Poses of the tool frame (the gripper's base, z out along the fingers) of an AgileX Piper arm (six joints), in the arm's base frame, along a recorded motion.
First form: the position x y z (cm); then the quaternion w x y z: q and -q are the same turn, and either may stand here.
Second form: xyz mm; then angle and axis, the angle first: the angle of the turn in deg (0 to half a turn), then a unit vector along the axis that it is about. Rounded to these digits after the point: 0 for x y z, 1 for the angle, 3 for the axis.
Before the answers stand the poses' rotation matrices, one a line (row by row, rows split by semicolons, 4 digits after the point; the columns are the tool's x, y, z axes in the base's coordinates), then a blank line. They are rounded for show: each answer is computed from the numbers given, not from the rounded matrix.
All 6 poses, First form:
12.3, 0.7, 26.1, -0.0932, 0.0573, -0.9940, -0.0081
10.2, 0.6, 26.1, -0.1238, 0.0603, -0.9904, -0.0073
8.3, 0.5, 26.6, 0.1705, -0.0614, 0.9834, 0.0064
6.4, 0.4, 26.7, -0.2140, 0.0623, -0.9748, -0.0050
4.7, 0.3, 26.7, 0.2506, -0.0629, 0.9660, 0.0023
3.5, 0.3, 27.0, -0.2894, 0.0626, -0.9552, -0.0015
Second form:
-0.9761 -0.1154 0.1843; -0.1124 0.9933 0.0268; -0.1862 0.0054 -0.9825
-0.9621 -0.1213 0.2444; -0.1176 0.9926 0.0294; -0.2461 -0.0005 -0.9692
-0.9343 -0.1229 0.3346; -0.1186 0.9924 0.0335; -0.3361 -0.0084 -0.9418
-0.9006 -0.1236 0.4166; -0.1193 0.9922 0.0364; -0.4179 -0.0169 -0.9084
-0.8665 -0.1227 0.4839; -0.1204 0.9921 0.0360; -0.4845 -0.0271 -0.8744
-0.8247 -0.1204 0.5526; -0.1187 0.9922 0.0391; -0.5530 -0.0334 -0.8325

123, 7, 261, 169.3, -0.058, 0.998, 0.008
102, 6, 261, 165.8, -0.061, 0.998, 0.007
83, 5, 266, 160.4, -0.062, 0.998, 0.006
64, 4, 267, 155.3, -0.064, 0.998, 0.005
47, 3, 267, 151.0, -0.065, 0.998, 0.002
35, 3, 270, 146.4, -0.065, 0.998, 0.002

